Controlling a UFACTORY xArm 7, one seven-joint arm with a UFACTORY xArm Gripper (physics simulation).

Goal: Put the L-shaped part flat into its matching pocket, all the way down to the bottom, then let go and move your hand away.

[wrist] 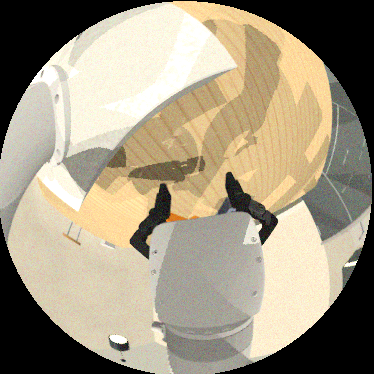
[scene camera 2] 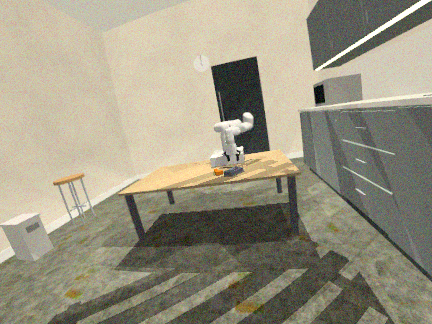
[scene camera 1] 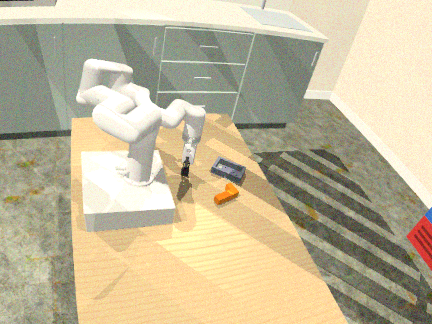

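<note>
The orange L-shaped part lies on the table beside the tray, apart from it. In the wrist view a strip of the orange part shows past the gripper body, which hides the rest. The dark blue-grey tray with the pocket lies on the table near its edge; a small piece of the tray shows by one finger in the wrist view. My gripper is open and empty. It points down above the table, between the robot's base and the tray, apart from both objects.
The wooden table bears the white base block of the arm, to the left of the gripper in the first scene view. Grey-green cabinets stand behind the table. The tray lies close to the table's right edge.
</note>
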